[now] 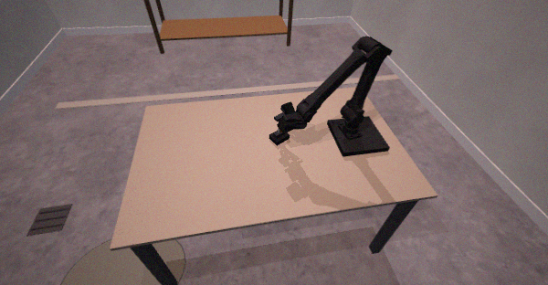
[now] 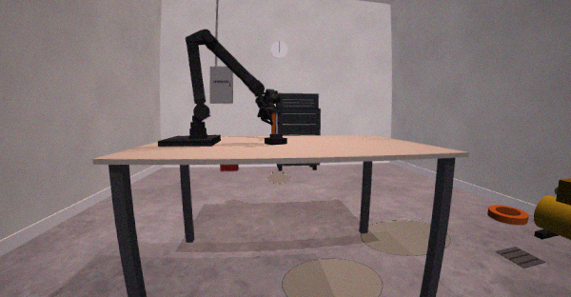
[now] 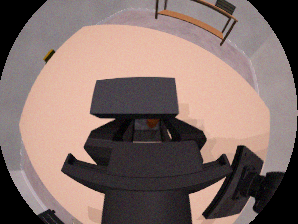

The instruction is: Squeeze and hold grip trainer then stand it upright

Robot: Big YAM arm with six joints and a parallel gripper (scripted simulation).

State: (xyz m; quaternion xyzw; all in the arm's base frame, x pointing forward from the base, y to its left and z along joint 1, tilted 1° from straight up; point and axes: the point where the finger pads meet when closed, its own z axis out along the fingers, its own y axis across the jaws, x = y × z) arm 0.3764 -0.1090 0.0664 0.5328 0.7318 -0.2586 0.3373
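The grip trainer lies 10 mm ahead of my hand and 10 mm below it.
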